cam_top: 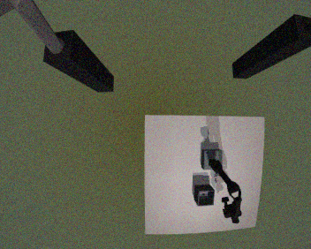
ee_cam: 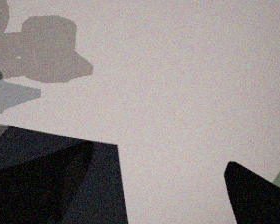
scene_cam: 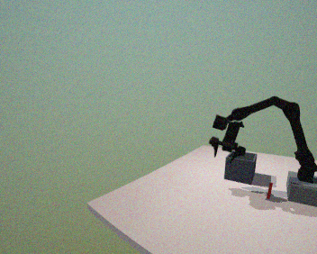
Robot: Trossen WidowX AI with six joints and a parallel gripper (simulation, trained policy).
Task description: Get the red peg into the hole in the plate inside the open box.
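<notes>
My gripper tip is now 260 mm past the red peg, 110 mm above it and 20 mm to the right of it.
</notes>
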